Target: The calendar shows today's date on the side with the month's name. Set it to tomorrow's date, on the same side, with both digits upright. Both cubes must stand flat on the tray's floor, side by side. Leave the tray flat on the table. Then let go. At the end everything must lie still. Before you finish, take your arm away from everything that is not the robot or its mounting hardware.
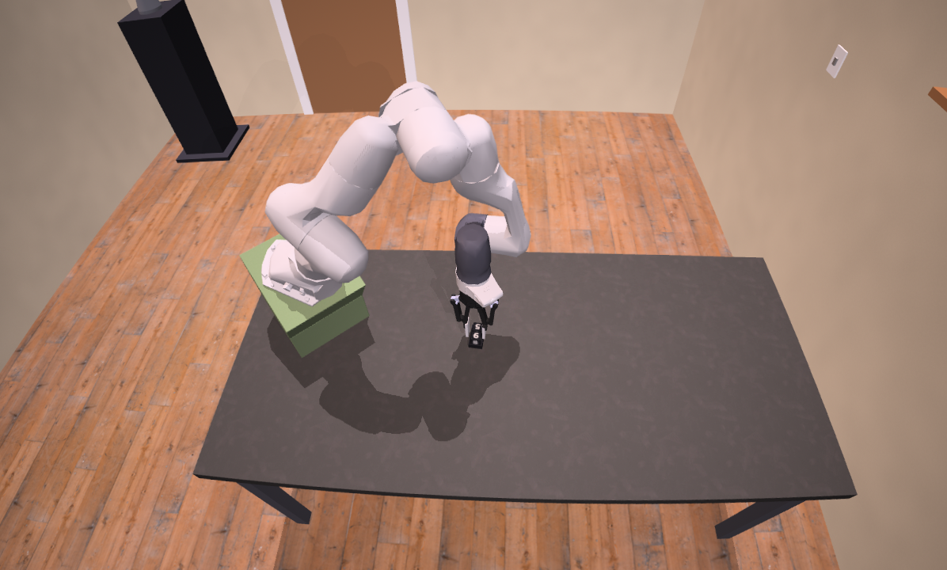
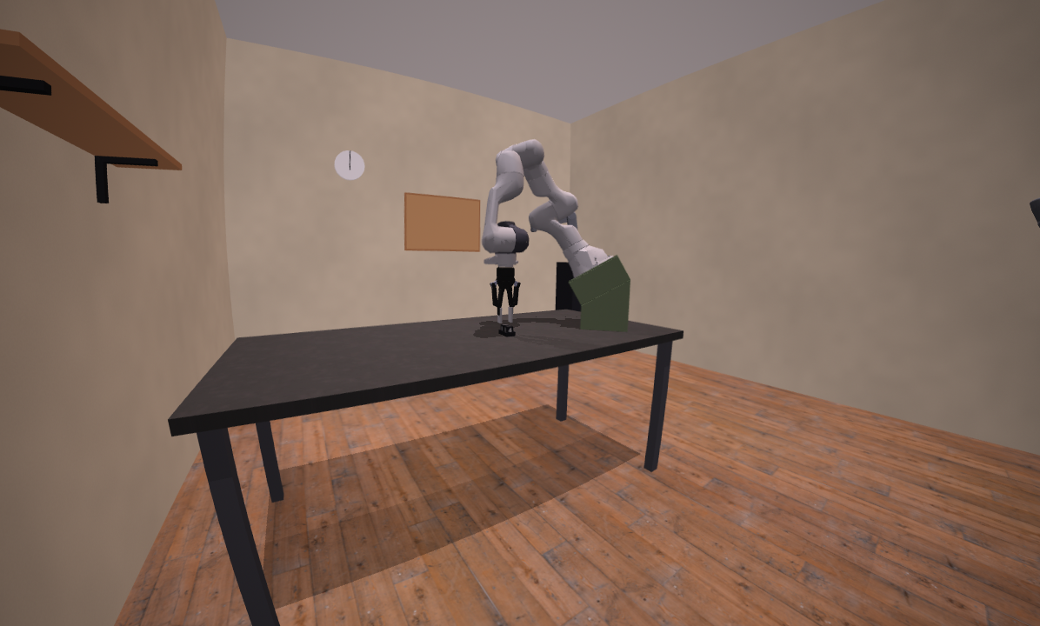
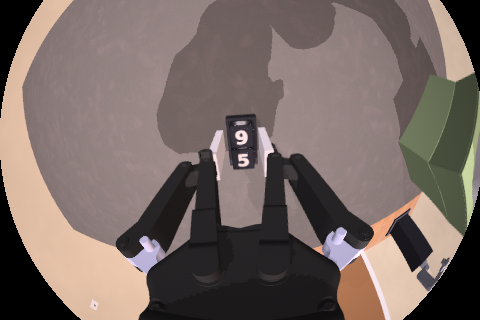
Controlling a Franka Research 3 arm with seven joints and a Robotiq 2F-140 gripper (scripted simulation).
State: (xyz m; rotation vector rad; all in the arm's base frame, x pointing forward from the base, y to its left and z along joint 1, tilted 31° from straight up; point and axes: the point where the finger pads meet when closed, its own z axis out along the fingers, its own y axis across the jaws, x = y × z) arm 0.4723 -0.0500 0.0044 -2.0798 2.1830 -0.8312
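Now: the dark date cube 60 mm below my hand. Round my hand: black tray: 20 mm to the left, 70 mm below.
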